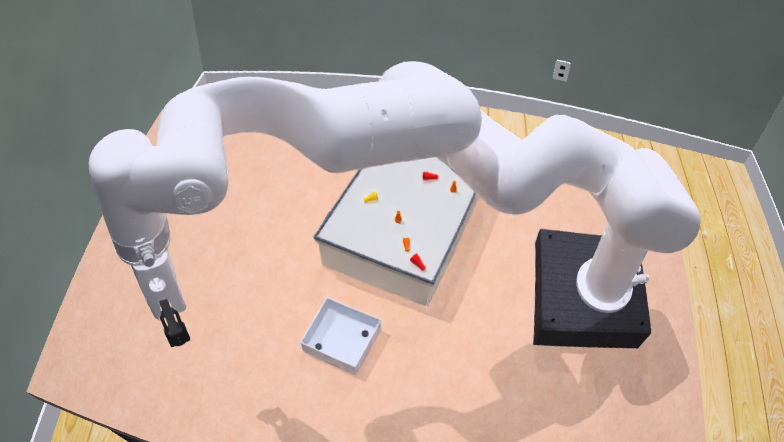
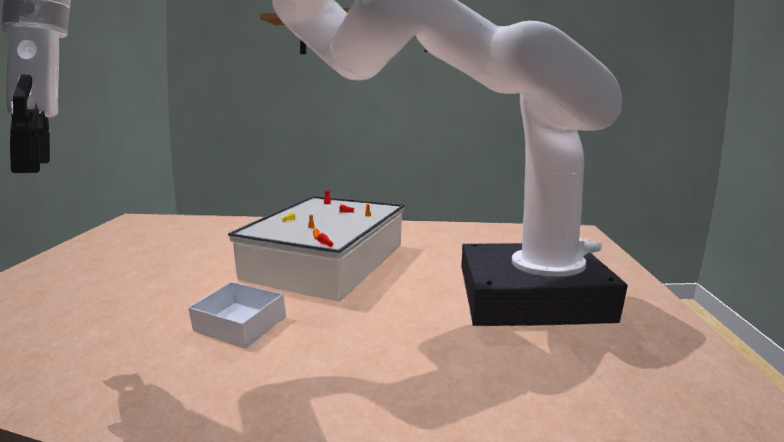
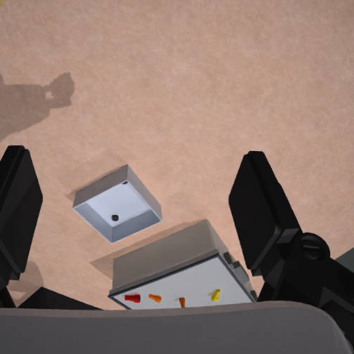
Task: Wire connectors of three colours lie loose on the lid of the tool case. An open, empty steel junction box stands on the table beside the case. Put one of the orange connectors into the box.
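Frame: origin at the arm's base, x ahead, y left, z up, level; centimetres.
Where they show: gripper, fingertip midpoint: (image 1: 169, 315) (image 2: 32, 167); arm's base, origin of the base link: (image 1: 604, 285) (image 2: 548, 263).
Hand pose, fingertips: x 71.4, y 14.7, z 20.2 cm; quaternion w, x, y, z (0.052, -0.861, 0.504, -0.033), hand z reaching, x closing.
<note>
Things, the pixels of their centre, and the offset from my fingertips.
- steel junction box, body centre: (image 2: 237, 312) (image 1: 341, 336) dx -22.5, dy -10.1, dz -24.0 cm
- tool case, body centre: (image 1: 403, 212) (image 2: 321, 240) dx -34.4, dy -34.5, dz -21.4 cm
- third orange connector, body centre: (image 1: 453, 186) (image 2: 368, 210) dx -43.4, dy -36.0, dz -16.2 cm
- yellow connector, body centre: (image 1: 370, 198) (image 2: 288, 217) dx -28.2, dy -34.0, dz -16.7 cm
- third red connector, body centre: (image 2: 327, 197) dx -35.4, dy -46.7, dz -15.9 cm
My gripper (image 1: 176, 331) (image 2: 30, 147) (image 3: 137, 173) is open and empty, pointing down high above the table, left of the steel junction box (image 1: 329, 357) (image 2: 218, 327) (image 3: 101, 189). The box is open and empty, beside the tool case (image 1: 373, 275) (image 2: 285, 270) (image 3: 160, 255). On the lid, one orange connector (image 1: 398, 217) (image 2: 311, 222) (image 3: 182, 301) stands near the middle. Another orange connector (image 1: 406, 244) (image 2: 316, 233) (image 3: 155, 298) lies beside a red connector (image 1: 417, 261) (image 2: 325, 239) (image 3: 132, 298). A third orange connector (image 1: 453, 187) (image 2: 368, 210) stands near the right edge.
A yellow connector (image 1: 371, 197) (image 2: 288, 217) (image 3: 216, 295) lies on the lid's left part. Another red connector (image 1: 430, 176) (image 2: 346, 208) lies farther back; a third red connector (image 2: 327, 198) stands at the back. The arm's black base block (image 1: 560, 285) (image 2: 543, 304) is right of the case.
</note>
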